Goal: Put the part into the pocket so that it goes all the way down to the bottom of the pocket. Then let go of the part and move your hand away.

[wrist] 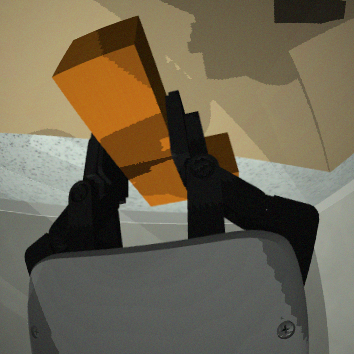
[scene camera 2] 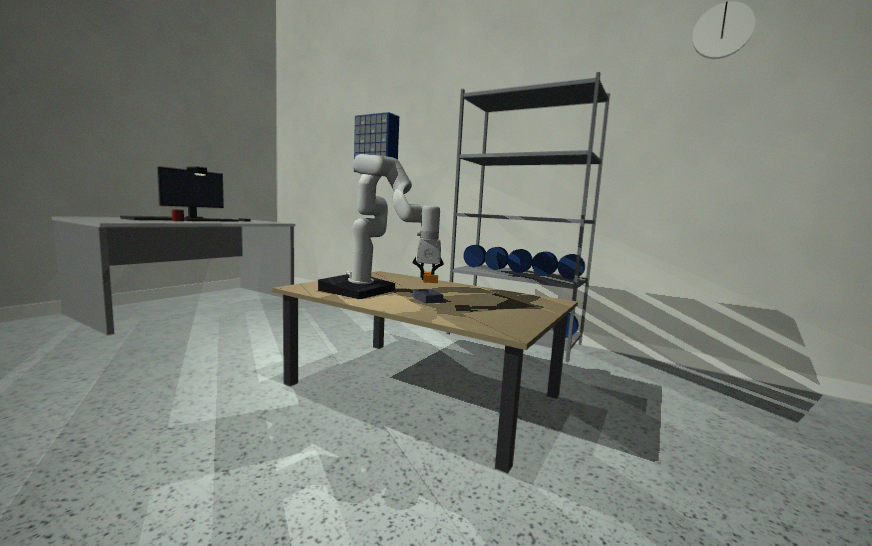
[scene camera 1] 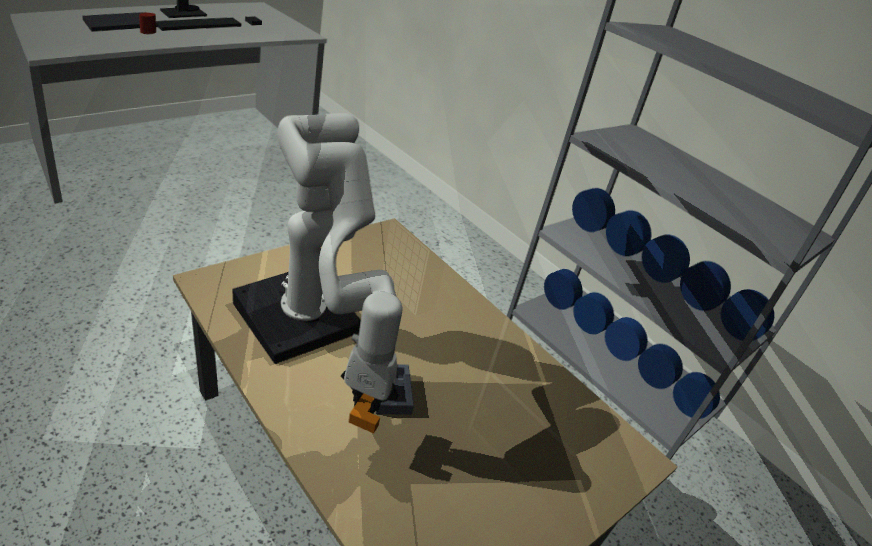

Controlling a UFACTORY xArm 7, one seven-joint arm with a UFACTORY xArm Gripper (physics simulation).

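Places are measured from the arm's base along level axes (x ahead, y left, z up), in centimetres.
Where they show: gripper, fingertip midpoint: (wrist: 144, 118) (scene camera 2: 427, 279) (scene camera 1: 365, 407); arm's base, origin of the base link: (scene camera 2: 361, 281) (scene camera 1: 303, 304).
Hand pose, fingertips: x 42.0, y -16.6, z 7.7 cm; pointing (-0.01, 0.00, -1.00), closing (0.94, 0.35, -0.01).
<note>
Things, the pixels of their top centre, and the offset from my fingertips. Level surfaces: height alone.
- orange part, middle of its top: (wrist: 175, 151) (scene camera 1: 373, 401) (scene camera 2: 431, 273) dy +0.6, dx +1.4, dz +2.7 cm
- dark grey pocket block, middle of its top: (scene camera 1: 393, 383) (scene camera 2: 427, 291) dy +16.5, dx -6.0, dz -8.8 cm
- wooden table, its level: dz -12.3 cm
The orange part (scene camera 1: 364, 419) (scene camera 2: 431, 278) (wrist: 110, 95) is a block with a shorter arm that shows beyond the right finger in the wrist view. My gripper (scene camera 1: 368, 401) (scene camera 2: 429, 274) (wrist: 144, 118) is shut on the part and holds it in the air above the table. The long end of the part sticks out past the fingers. The dark grey pocket block (scene camera 1: 402, 409) (scene camera 2: 435, 298) lies on the table. In scene camera 1 it shows behind and to the right of the gripper, which hides some of it. In scene camera 2 it shows below the part.
The wooden table (scene camera 1: 308, 418) (scene camera 2: 489, 324) carries the arm's black base plate (scene camera 1: 260, 315) (scene camera 2: 334, 286) behind the pocket block. Shadows of the arm fall across the table. A metal shelf rack (scene camera 1: 554, 186) (scene camera 2: 457, 173) with blue discs stands beyond the table.
</note>
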